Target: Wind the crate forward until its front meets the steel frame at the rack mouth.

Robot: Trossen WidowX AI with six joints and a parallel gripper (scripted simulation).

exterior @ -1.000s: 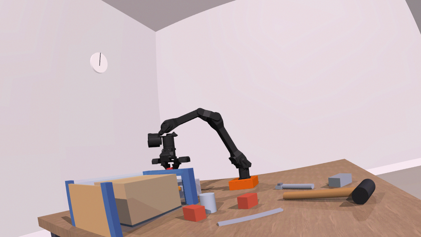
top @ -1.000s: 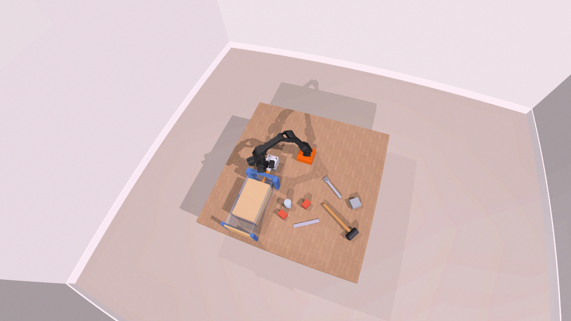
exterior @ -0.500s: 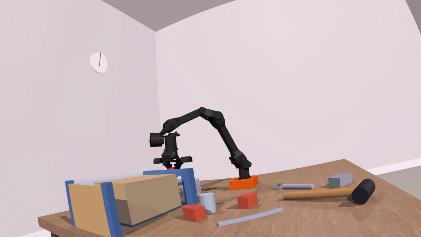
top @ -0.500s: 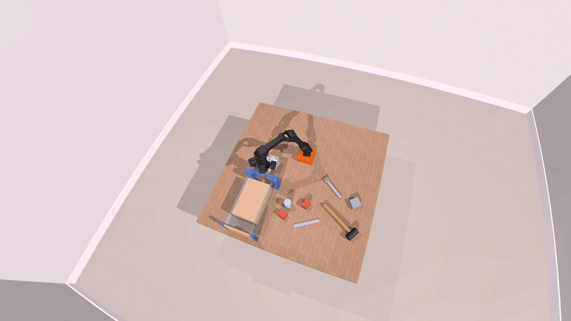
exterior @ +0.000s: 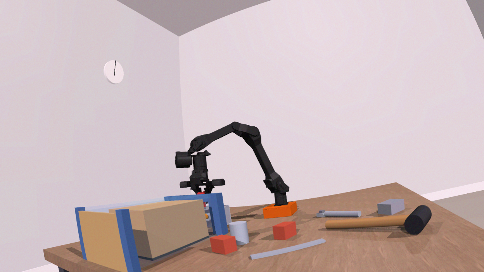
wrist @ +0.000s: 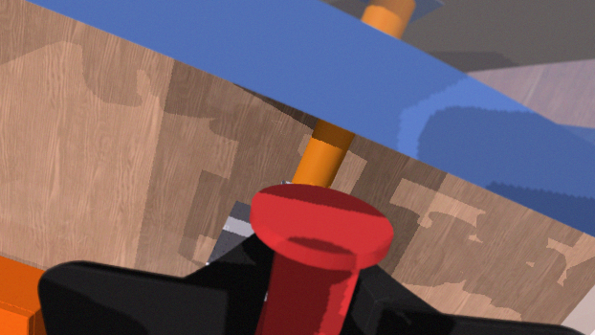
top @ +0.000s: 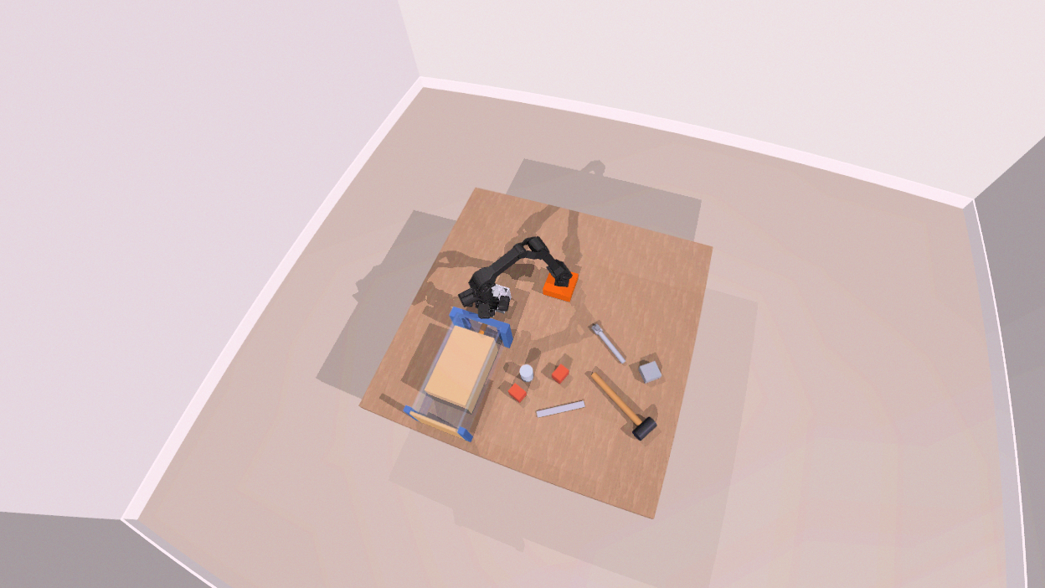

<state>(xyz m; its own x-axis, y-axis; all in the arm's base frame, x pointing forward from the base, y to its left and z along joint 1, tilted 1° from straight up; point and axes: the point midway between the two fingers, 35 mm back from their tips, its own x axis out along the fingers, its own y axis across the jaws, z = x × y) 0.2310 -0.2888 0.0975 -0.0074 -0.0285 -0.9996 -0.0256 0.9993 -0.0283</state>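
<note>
Right now the blue frame bar is 6 cm ahead of my gripper tip, 2 cm to the right of it and 1 cm below it. From my gripper tip the other things lie so: grey winch handle: 4 cm behind, 1 cm below; then red knob: 2 cm above; then grey winch: 12 cm behind, 8 cm below.
</note>
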